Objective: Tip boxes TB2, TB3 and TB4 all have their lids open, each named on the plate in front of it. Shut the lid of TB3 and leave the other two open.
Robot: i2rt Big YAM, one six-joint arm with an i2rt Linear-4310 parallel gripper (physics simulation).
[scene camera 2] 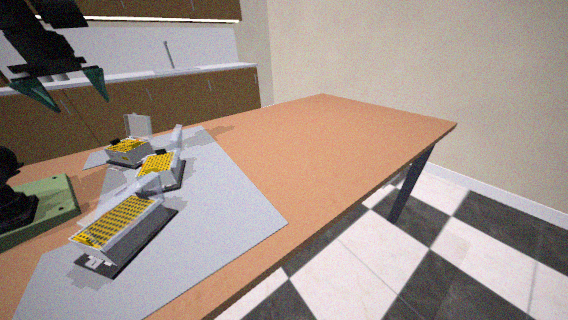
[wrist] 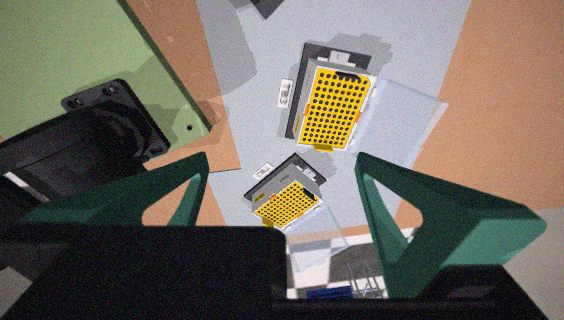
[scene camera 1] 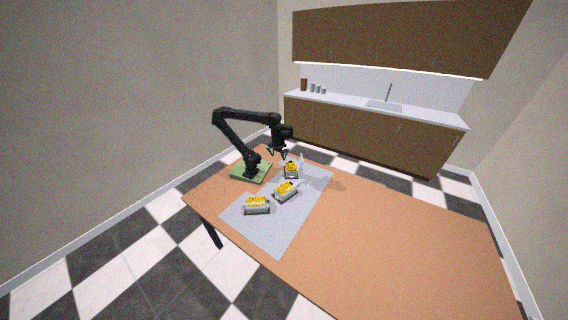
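Pixels of known places: gripper, fingertip midpoint: [scene camera 2: 84,106] [wrist: 282,160] [scene camera 1: 278,158]; arm's base, link origin: [scene camera 2: 7,219] [wrist: 124,124] [scene camera 1: 251,173].
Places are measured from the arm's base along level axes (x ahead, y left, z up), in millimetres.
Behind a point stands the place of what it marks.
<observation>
TB3 [scene camera 1: 285,190] [scene camera 2: 159,164] {x 310, y -84, z 27 mm} [wrist: 336,107] {x 316, y -62, z 26 mm} is the middle box, with a yellow perforated inside. Its plate [wrist: 285,93] {x 251, y -39, z -29 mm} reads TB3. Its clear lid [scene camera 2: 177,136] {x 373, y -136, z 111 mm} [wrist: 397,117] {x 384, y -81, z 68 mm} is open, on the side away from the arm's base. The back box [scene camera 1: 290,169] {x 273, y 126, z 26 mm} [scene camera 2: 127,150] {x 259, y 109, z 26 mm} has its lid [scene camera 1: 301,163] {x 353, y 134, z 101 mm} [scene camera 2: 138,125] {x 328, y 196, z 74 mm} standing open. The front box [scene camera 1: 256,202] {x 243, y -304, z 115 mm} [scene camera 2: 117,222] {x 204, y -322, z 76 mm} [wrist: 287,205] also has its clear lid [wrist: 315,237] {x 231, y -303, z 70 mm} open; its plate [wrist: 262,171] {x 162, y -181, z -29 mm} is too blurred to read. My gripper [scene camera 1: 278,157] {x 235, y 1, z 202 mm} [scene camera 2: 83,106] {x 235, y 1, z 202 mm} [wrist: 282,160] {x 235, y 1, z 202 mm} is open and empty, above the boxes near the back.
The boxes stand on a grey mat [scene camera 1: 280,242] {x 417, y -387, z -31 mm} [scene camera 2: 240,220] {x 377, y -387, z -31 mm} on the wooden table [scene camera 1: 400,240] {x 1013, y -143, z -34 mm} [scene camera 2: 320,150] {x 768, y -348, z -34 mm}. The arm's green base plate [scene camera 1: 237,175] {x -75, y -70, z 6 mm} [scene camera 2: 62,190] {x 83, y 66, z -10 mm} [wrist: 60,40] {x 5, y 117, z -2 mm} is beside the mat. A corner of a dark box base [wrist: 267,7] {x 258, y 78, z -23 mm} shows at the wrist view's top.
</observation>
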